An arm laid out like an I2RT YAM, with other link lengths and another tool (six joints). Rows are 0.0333 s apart.
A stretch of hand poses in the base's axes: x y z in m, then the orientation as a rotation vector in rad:
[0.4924, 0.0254, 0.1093, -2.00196, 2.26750, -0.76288]
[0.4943, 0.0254, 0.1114, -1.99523, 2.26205, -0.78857]
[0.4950, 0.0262, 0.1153, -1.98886, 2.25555, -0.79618]
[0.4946, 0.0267, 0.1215, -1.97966, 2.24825, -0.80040]
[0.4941, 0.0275, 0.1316, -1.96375, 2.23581, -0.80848]
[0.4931, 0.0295, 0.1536, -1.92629, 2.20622, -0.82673]
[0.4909, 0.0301, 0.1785, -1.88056, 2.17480, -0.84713]
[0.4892, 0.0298, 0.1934, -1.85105, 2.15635, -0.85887]
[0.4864, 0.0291, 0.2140, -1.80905, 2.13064, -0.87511]
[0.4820, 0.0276, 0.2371, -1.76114, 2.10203, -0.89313]
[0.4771, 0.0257, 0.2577, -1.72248, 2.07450, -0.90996]
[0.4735, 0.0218, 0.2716, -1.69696, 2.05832, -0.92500]
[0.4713, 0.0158, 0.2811, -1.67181, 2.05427, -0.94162]
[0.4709, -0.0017, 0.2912, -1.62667, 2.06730, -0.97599]
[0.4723, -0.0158, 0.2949, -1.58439, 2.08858, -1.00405]
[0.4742, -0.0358, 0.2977, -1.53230, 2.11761, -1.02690]
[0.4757, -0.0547, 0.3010, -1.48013, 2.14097, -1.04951]
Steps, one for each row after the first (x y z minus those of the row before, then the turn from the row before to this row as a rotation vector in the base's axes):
[0.0019, 0.0000, 0.0021, -0.01159, -0.01303, -0.00062]
[0.0007, 0.0008, 0.0039, -0.00021, -0.00915, 0.00136]
[-0.0004, 0.0005, 0.0062, 0.00330, -0.01057, 0.00122]
[-0.0005, 0.0008, 0.0101, 0.00508, -0.01838, 0.00191]
[-0.0010, 0.0020, 0.0220, 0.01216, -0.04334, 0.00458]
[-0.0022, 0.0006, 0.0249, 0.01413, -0.05010, 0.00259]
[-0.0017, -0.0003, 0.0149, 0.00925, -0.03108, 0.00051]
[-0.0028, -0.0007, 0.0206, 0.01292, -0.04391, 0.00014]
[-0.0044, -0.0015, 0.0231, 0.01432, -0.04969, -0.00066]
[-0.0049, -0.0019, 0.0206, 0.01040, -0.04320, 0.00146]
[-0.0036, -0.0039, 0.0139, 0.00358, -0.02820, -0.00124]
[-0.0022, -0.0060, 0.0095, 0.00015, -0.02117, -0.00923]
[-0.0004, -0.0175, 0.0101, -0.00642, -0.02652, -0.03067]
[0.0014, -0.0141, 0.0037, -0.00498, -0.01800, -0.03387]
[0.0019, -0.0200, 0.0028, 0.00096, -0.01772, -0.04121]
[0.0015, -0.0189, 0.0033, 0.00111, -0.02032, -0.03811]

